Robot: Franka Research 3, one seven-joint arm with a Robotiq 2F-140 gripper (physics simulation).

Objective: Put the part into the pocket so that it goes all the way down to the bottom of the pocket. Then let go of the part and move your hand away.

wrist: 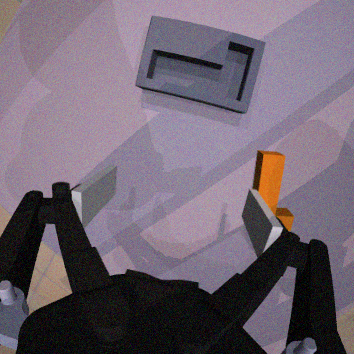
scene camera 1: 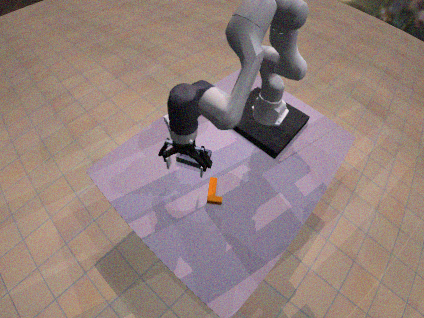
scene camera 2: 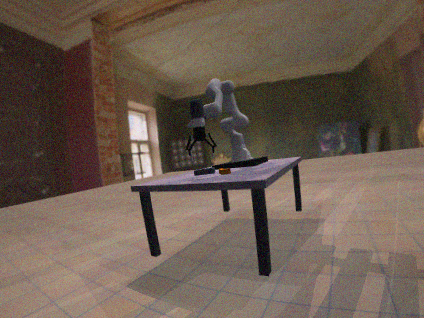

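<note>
The orange L-shaped part lies flat on the table. In the wrist view its lower end is partly hidden behind the right finger. The grey block sits apart from the part, at the top of the wrist view, turned slightly. Its L-shaped pocket is empty, with the short leg at the right end. In scene camera 1 the block is mostly hidden behind the gripper. My gripper is open and empty, above the table, with the part off to its right in the wrist view.
The robot's black base plate stands on the table behind the part and block. The table's front corner and side edges show in scene camera 1, with tiled floor beyond them.
</note>
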